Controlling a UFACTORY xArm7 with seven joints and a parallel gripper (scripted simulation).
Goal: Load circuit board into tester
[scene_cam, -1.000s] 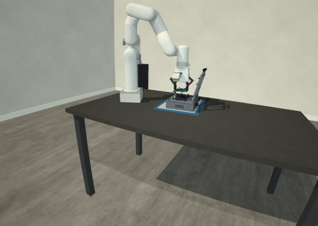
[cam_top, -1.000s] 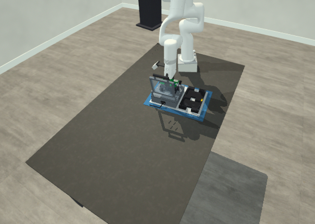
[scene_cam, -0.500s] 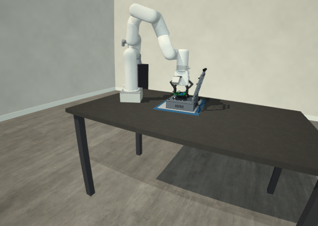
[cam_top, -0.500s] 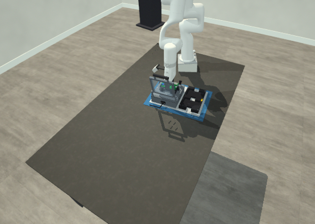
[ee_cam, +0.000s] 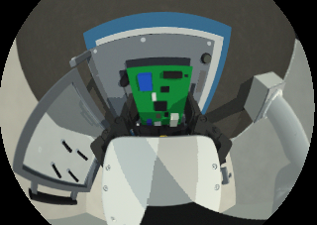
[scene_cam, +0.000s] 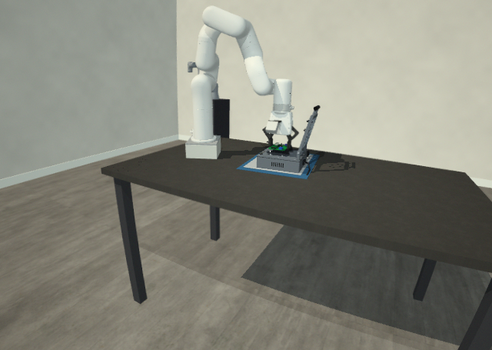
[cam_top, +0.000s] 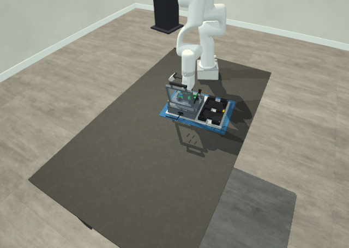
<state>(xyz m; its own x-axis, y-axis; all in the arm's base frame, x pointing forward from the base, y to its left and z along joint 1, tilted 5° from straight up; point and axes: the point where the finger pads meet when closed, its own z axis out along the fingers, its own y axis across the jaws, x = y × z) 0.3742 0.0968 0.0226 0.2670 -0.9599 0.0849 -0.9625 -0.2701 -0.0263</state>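
My gripper is now right at the green circuit board. Also, from my hand: tester plate (10 mm to the left, 20 mm below); then tester (20 mm ahead, 50 mm to the left, 20 mm above); then latch hook (70 mm behind, 40 mm to the left).
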